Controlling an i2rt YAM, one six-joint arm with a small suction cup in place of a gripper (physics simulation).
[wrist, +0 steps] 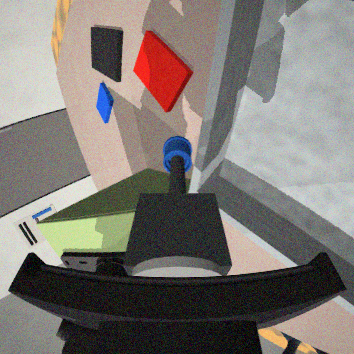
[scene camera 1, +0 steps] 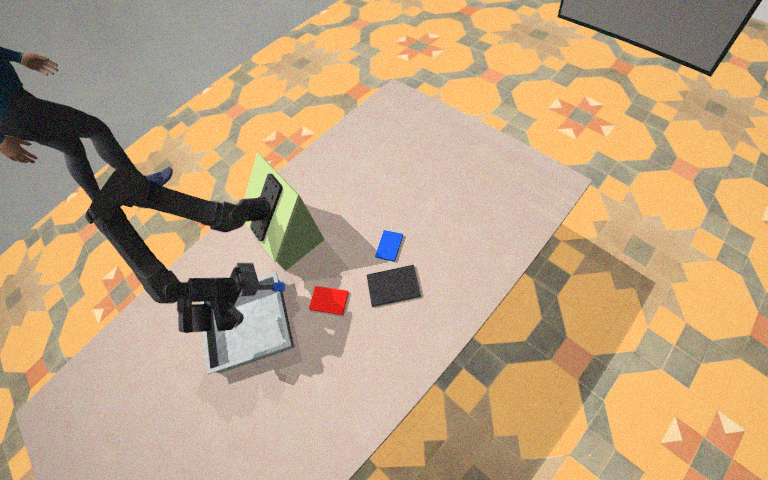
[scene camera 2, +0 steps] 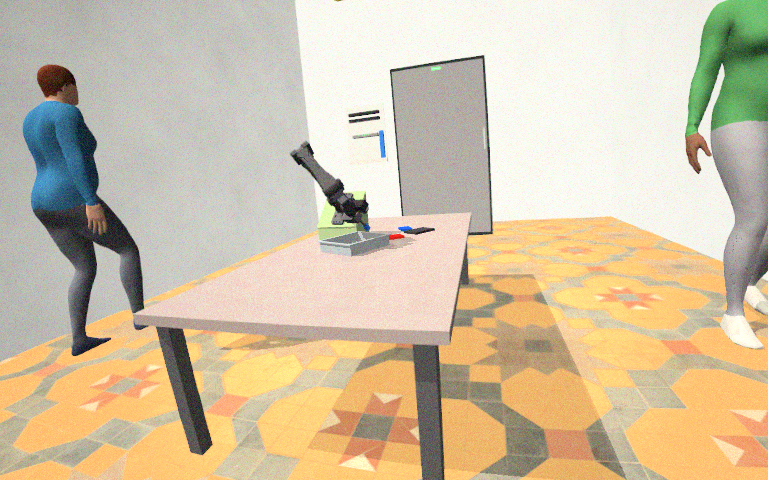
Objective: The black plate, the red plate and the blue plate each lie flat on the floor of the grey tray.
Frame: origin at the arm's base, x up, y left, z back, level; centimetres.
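Where they show: end effector, tool point: (wrist: 176, 148) (scene camera 1: 282, 286) (scene camera 2: 367, 228); arm's base, origin of the base link: (wrist: 117, 265) (scene camera 1: 266, 208).
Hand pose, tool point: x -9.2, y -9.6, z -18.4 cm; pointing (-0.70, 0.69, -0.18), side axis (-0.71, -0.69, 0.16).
Things, the pixels of their top centre, and the offset from my tool point.
- red plate, middle of its top: (wrist: 155, 70) (scene camera 1: 328, 299) (scene camera 2: 392, 236) dz -9.3, dx -5.3, dy +7.8 cm
- grey tray, middle of its top: (scene camera 1: 242, 321) (scene camera 2: 354, 237) dz -0.1, dx -1.3, dy -14.7 cm
- black plate, middle of its top: (wrist: 101, 51) (scene camera 1: 393, 284) (scene camera 2: 419, 229) dz -18.0, dx -5.3, dy +24.3 cm
- smaller blue plate, middle of its top: (wrist: 101, 103) (scene camera 1: 389, 244) (scene camera 2: 405, 227) dz -7.5, dx -5.3, dy +31.6 cm
The red plate (scene camera 1: 329, 300) (scene camera 2: 395, 237) (wrist: 162, 71) lies flat on the table beside the grey tray (scene camera 1: 252, 358) (scene camera 2: 368, 244) (wrist: 241, 60). The black plate (scene camera 1: 394, 285) (scene camera 2: 420, 230) (wrist: 107, 52) and the smaller blue plate (scene camera 1: 389, 245) (scene camera 2: 404, 228) (wrist: 105, 103) lie flat on the table farther from the tray, apart from each other. My gripper (scene camera 1: 278, 286) (scene camera 2: 367, 228) (wrist: 177, 147), a blue suction cup, is open and carries nothing. It hangs above the table near a tray corner, short of the red plate. The arm hides part of the tray's floor in the first scene view.
A light green wedge block (scene camera 1: 304, 237) (scene camera 2: 339, 231) (wrist: 82, 235) carries the arm's base and stands close to the tray. A person in blue (scene camera 2: 59, 152) is beyond the table's left side. A person in green (scene camera 2: 739, 73) stands at the far right.
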